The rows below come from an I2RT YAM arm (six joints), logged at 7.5 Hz.
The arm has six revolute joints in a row. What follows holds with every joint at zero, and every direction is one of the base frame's.
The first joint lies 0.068 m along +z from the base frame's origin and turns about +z.
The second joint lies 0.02 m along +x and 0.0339 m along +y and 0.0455 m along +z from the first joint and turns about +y.
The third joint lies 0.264 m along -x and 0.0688 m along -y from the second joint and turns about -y.
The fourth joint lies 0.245 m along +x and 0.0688 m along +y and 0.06 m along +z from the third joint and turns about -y.
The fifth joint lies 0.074 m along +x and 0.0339 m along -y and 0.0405 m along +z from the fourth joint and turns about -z.
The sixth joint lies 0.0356 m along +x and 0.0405 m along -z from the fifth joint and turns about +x.
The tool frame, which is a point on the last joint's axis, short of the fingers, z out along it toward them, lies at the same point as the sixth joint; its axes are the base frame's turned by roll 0, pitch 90 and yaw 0 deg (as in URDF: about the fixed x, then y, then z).
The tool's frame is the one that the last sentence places.
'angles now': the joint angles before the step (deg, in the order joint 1, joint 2, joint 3, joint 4, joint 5, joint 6). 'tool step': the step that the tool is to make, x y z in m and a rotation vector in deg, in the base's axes. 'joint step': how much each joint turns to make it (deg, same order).
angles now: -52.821, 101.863, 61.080, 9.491, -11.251, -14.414
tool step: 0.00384, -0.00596, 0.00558, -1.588, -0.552, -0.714
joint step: -0.001, 0.789, 1.756, 0.615, 0.878, -0.087
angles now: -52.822, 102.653, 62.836, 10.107, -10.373, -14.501
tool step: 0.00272, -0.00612, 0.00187, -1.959, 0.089, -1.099
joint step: -0.087, 1.055, 1.235, 1.225, 1.493, -0.614
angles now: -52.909, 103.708, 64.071, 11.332, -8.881, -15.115
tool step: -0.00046, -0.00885, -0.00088, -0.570, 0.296, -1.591
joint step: -0.702, 1.405, 1.488, 0.184, 1.056, -0.091
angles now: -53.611, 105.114, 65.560, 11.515, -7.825, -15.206
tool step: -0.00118, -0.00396, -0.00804, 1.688, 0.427, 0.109
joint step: -0.530, 1.318, 0.358, -0.617, -0.873, 0.264
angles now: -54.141, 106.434, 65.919, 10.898, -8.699, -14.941
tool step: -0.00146, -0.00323, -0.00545, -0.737, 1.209, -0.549
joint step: -0.349, 0.880, -0.088, 0.697, 0.874, -1.138
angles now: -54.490, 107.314, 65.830, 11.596, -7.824, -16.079
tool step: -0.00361, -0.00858, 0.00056, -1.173, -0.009, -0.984
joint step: -1.055, 0.877, 0.963, 0.797, 0.265, -0.620
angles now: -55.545, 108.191, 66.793, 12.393, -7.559, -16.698
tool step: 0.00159, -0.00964, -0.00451, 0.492, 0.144, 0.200
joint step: -0.616, 2.194, 2.109, -0.440, -0.789, -0.265
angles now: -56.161, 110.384, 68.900, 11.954, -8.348, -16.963
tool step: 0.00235, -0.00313, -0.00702, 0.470, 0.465, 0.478
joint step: -0.001, 1.494, 0.619, 0.174, -0.353, -0.351
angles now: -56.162, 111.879, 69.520, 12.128, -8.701, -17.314
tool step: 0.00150, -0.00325, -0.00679, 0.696, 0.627, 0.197
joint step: -0.088, 1.408, 0.701, -0.261, -0.177, -0.264
